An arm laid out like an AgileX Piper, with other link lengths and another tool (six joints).
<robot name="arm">
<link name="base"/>
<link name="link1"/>
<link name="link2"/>
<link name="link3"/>
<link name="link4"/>
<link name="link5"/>
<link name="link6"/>
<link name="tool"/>
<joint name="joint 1" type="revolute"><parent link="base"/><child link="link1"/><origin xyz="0 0 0.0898"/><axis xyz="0 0 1"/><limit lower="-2.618" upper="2.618"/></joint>
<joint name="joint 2" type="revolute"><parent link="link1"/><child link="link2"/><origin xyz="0 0 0"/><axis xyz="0 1 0"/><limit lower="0" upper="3.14"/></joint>
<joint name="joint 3" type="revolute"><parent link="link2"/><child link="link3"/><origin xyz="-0.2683 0 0.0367"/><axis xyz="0 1 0"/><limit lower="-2.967" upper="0"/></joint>
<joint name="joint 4" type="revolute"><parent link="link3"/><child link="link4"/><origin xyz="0.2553 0 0.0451"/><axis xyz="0.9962 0 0.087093"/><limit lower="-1.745" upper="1.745"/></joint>
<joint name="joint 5" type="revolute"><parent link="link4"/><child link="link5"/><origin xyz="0 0 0"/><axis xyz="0 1 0"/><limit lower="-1.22" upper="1.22"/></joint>
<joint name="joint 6" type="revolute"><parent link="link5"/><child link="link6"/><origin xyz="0.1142 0 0.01"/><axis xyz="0.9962 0 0.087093"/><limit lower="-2.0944" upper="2.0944"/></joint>
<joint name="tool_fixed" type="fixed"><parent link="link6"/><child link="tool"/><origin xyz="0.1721 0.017 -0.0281" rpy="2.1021 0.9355 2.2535"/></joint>
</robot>
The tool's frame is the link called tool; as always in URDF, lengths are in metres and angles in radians.
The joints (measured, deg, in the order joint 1, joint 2, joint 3, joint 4, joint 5, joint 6), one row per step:
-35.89 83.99 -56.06 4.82 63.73 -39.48
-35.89 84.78 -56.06 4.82 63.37 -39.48
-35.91 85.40 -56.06 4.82 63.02 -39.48
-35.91 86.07 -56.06 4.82 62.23 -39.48
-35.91 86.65 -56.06 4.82 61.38 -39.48
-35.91 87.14 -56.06 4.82 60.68 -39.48
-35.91 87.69 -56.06 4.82 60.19 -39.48
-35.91 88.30 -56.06 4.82 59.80 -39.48
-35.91 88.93 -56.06 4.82 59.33 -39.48
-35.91 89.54 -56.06 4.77 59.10 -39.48
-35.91 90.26 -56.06 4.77 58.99 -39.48
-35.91 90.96 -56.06 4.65 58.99 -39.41
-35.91 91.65 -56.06 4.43 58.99 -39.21
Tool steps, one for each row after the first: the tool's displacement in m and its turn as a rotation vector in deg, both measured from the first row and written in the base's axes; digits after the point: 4 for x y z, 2 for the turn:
0.0003 -0.0003 -0.0033 0.24 0.36 -0.03
0.0008 -0.0008 -0.0060 0.39 0.58 -0.07
0.0030 -0.0025 -0.0091 0.30 0.50 -0.14
0.0055 -0.0044 -0.0119 0.12 0.31 -0.20
0.0075 -0.0060 -0.0143 -0.02 0.15 -0.25
0.0086 -0.0069 -0.0168 0.00 0.21 -0.29
0.0091 -0.0074 -0.0195 0.12 0.40 -0.32
0.0099 -0.0081 -0.0224 0.20 0.54 -0.35
0.0097 -0.0082 -0.0251 0.38 0.88 -0.35
0.0089 -0.0076 -0.0282 0.73 1.38 -0.35
0.0073 -0.0071 -0.0311 1.06 2.01 -0.36
0.0055 -0.0069 -0.0340 1.32 2.69 -0.45

